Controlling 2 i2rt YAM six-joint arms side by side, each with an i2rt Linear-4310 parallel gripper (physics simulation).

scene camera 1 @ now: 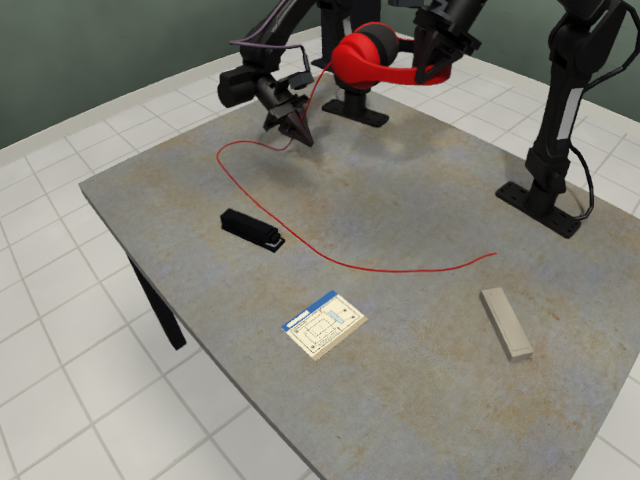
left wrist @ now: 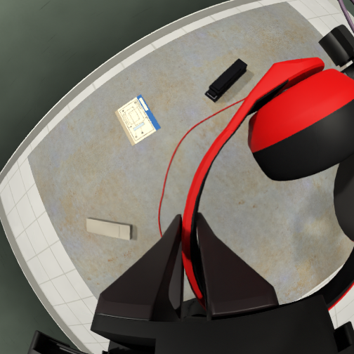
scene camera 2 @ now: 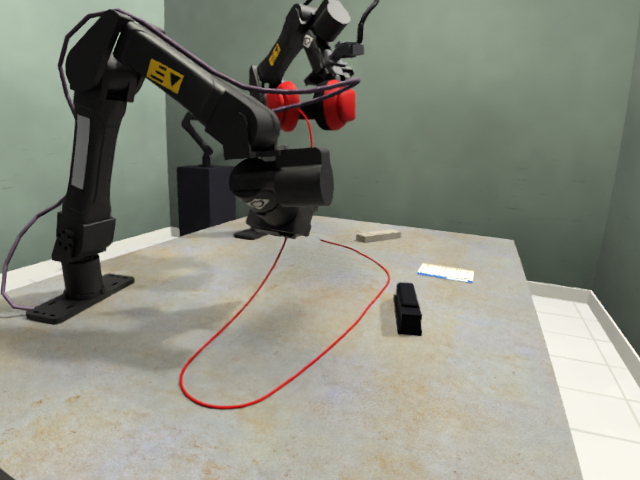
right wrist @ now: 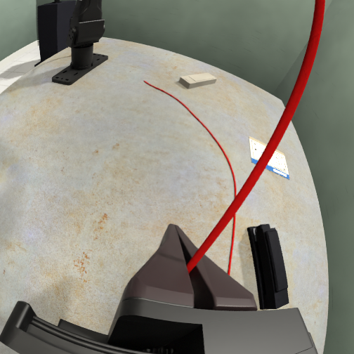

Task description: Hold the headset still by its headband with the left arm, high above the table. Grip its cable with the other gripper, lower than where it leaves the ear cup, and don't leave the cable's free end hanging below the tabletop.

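The red and black headset is held high above the table by its headband. My left gripper is shut on the red headband. The thin red cable runs down from an ear cup. My right gripper is shut on the cable below the ear cup, low over the table; its fingers are hidden in scene camera 2. Beyond it the cable lies in a wide loop on the tabletop, its free end on the table too.
A black stapler lies near the cable. A blue-edged card and a beige block lie farther along the table. The left arm's base stands at the table's edge.
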